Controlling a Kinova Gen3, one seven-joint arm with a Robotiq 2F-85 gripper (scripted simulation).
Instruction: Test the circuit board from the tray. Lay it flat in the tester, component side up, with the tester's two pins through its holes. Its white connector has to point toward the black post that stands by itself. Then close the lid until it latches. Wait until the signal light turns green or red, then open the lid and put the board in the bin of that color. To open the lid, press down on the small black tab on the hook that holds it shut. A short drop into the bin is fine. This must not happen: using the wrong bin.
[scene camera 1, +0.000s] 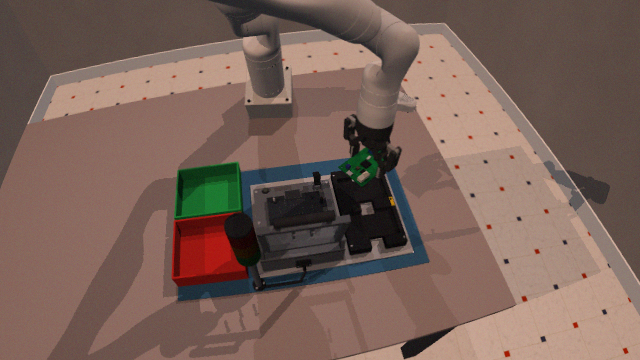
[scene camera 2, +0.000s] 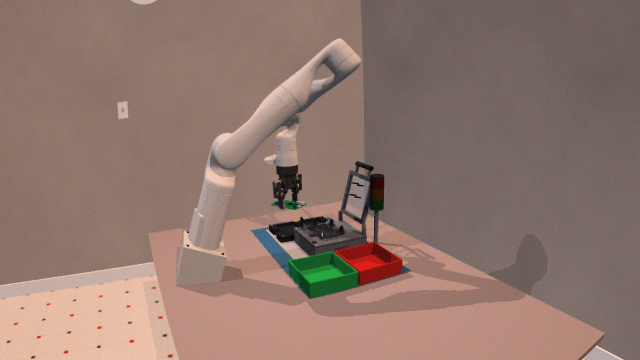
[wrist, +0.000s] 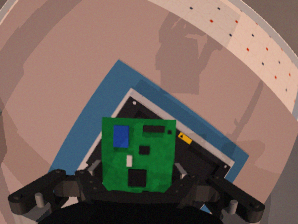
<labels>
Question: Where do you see a green bin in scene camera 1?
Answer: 202, 191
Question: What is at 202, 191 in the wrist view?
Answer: My gripper.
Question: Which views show the red bin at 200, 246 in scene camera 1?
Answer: Scene camera 1 and scene camera 2 only.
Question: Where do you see my gripper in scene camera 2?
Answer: At 288, 206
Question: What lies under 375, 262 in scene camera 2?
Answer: A red bin.
</labels>
